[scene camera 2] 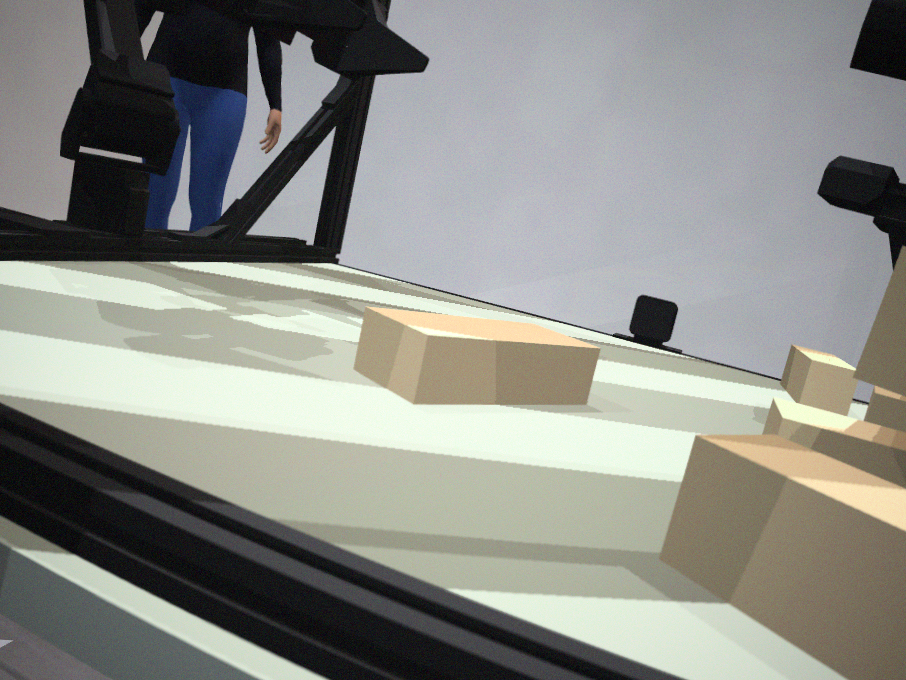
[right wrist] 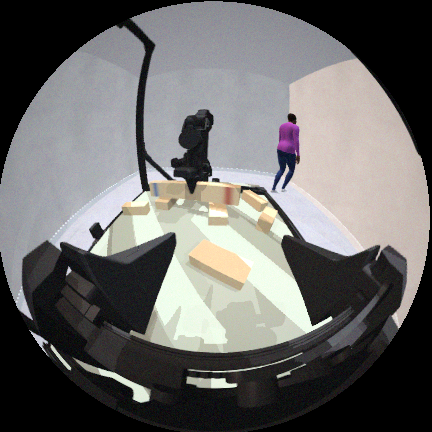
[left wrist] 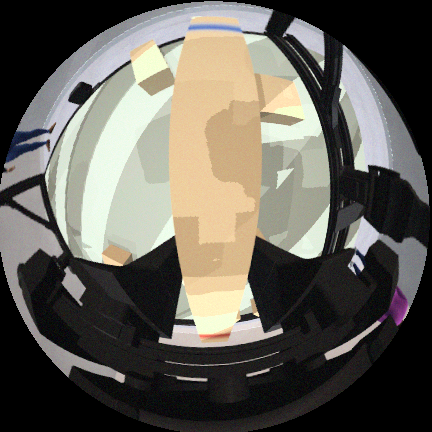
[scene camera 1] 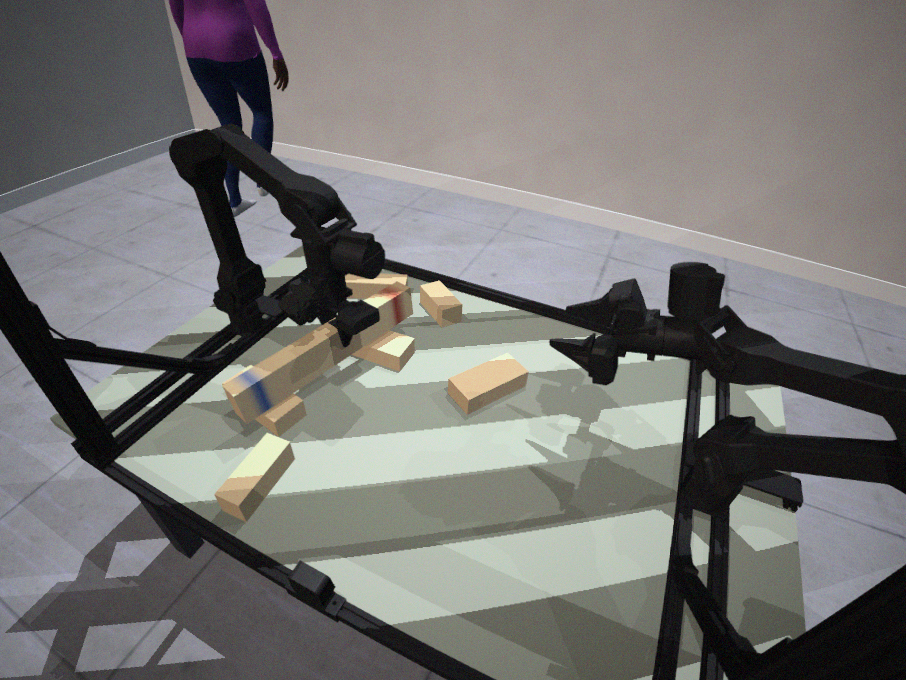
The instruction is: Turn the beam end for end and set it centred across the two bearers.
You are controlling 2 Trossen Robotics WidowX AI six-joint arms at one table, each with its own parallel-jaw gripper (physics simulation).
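Places are measured from the left arm's base along level axes (x back, y up, z left), in centimetres.
Pixels of known places: left gripper, fingertip midpoint: (right wrist: 193, 191) (left wrist: 212, 234) (scene camera 1: 339, 341); right gripper, fingertip midpoint: (scene camera 2: 397, 45) (right wrist: 231, 239) (scene camera 1: 558, 325); left arm's base, link origin: (left wrist: 346, 182) (scene camera 1: 247, 325); right arm's base, link origin: (scene camera 2: 103, 232) (left wrist: 67, 256) (scene camera 1: 705, 495).
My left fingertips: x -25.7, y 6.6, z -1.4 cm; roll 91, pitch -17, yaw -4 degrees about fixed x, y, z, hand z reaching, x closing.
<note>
Ahead of a thing's pixels: the offset from my left fingertips to its top centre.
The beam {dx +0.6, dy +4.7, dz -2.1 cm} (scene camera 1: 292, 365) (left wrist: 215, 150) (right wrist: 170, 190), with a blue band near one end and a red band near the other, is level. Its blue end is nearer the viewer in scene camera 1. My left gripper (scene camera 1: 340, 329) (left wrist: 212, 234) is shut on it, nearer the red end. One light wooden block {dx +7.7, dy -4.7, dz -13.3 cm} (scene camera 1: 285, 415) (left wrist: 280, 100) (right wrist: 165, 203) lies below the blue half, and another block {dx -1.6, dy -4.7, dz +9.0 cm} (scene camera 1: 395, 351) (scene camera 2: 841, 431) (right wrist: 218, 215) below the red half. Whether the beam touches them is unclear. My right gripper (scene camera 1: 562, 327) (right wrist: 231, 239) is open and empty.
A block {dx -26.0, dy -4.7, dz +9.4 cm} (scene camera 1: 486, 384) (scene camera 2: 468, 365) (right wrist: 220, 265) lies mid-table. Another block {dx -2.4, dy -4.1, dz -26.1 cm} (scene camera 1: 256, 475) (left wrist: 152, 67) (right wrist: 136, 208) lies near the front edge. Two more lie past the red end, one block {dx -7.2, dy -3.8, dz +27.5 cm} (scene camera 1: 441, 302) (right wrist: 267, 220) and a second block {dx +9.4, dy -4.1, dz +26.8 cm} (scene camera 1: 376, 284) (right wrist: 255, 200). Black rails edge the table.
</note>
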